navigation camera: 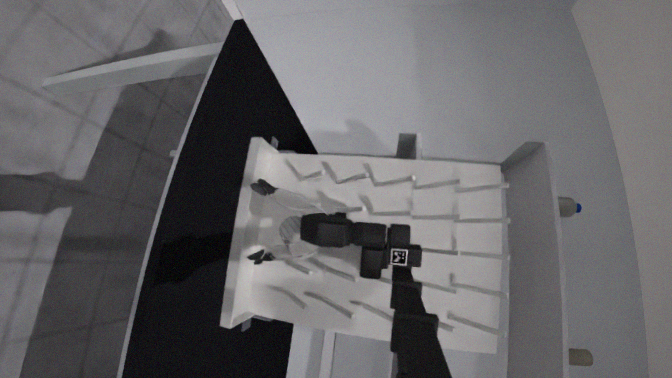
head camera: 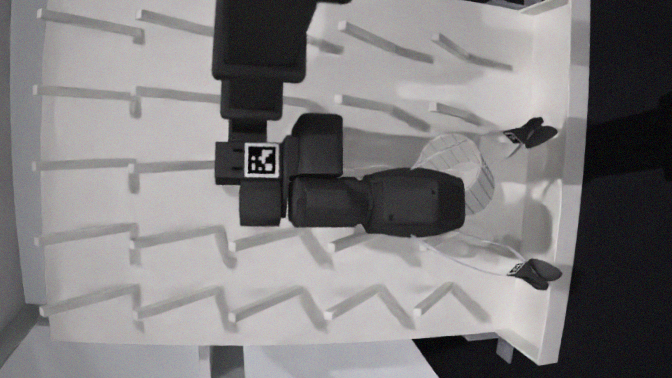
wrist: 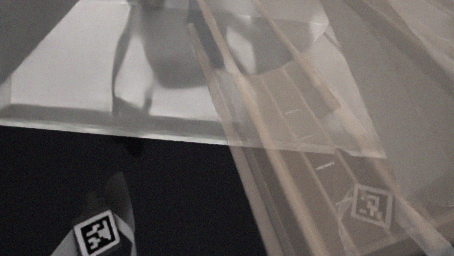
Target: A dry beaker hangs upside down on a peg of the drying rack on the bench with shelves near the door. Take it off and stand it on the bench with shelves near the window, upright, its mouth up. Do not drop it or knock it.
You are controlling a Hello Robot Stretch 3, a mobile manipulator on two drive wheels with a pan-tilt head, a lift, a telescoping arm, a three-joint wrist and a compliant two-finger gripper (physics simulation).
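Places are measured from the robot's base along level axes (x ahead, y left, z up), in millimetres.
Pixels of known places: gripper, fingertip midpoint: [navigation camera: 250, 221] [head camera: 556, 203] [wrist: 231, 181].
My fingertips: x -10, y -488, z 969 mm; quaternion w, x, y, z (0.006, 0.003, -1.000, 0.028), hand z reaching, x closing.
Observation:
Ahead of a thing's pixels: the offset from my fingertips to its middle. "pt": to the spot under its first point. Level surfaces: height alone.
The clear beaker with graduation lines {dz +95, dx -31, dy -56 mm} [head camera: 477, 187] [navigation camera: 289, 229] [wrist: 300, 125] is at the lower end of the white drying rack [head camera: 175, 200] [navigation camera: 244, 210], above its tray. The wrist body covers part of it in the head and navigation views, so its mouth and peg contact cannot be made out. In the wrist view it is very close and fills the right half. My gripper [head camera: 533, 203] [navigation camera: 260, 221] [wrist: 231, 181] is open, its dark fingertips wide apart over the tray, past the beaker. One finger shows through the glass in the wrist view.
Rows of pegs stick out from the rack around my wrist and arm. The black bench top {dz -55 mm} [head camera: 625, 260] [navigation camera: 200, 200] lies beyond the rack's tray. A bottle with a blue cap {pt dz +966, dx +85, dy -436 mm} [navigation camera: 567, 207] and a beige object {pt dz +998, dx -408, dy -324 mm} [navigation camera: 581, 356] are at the right of the navigation view.

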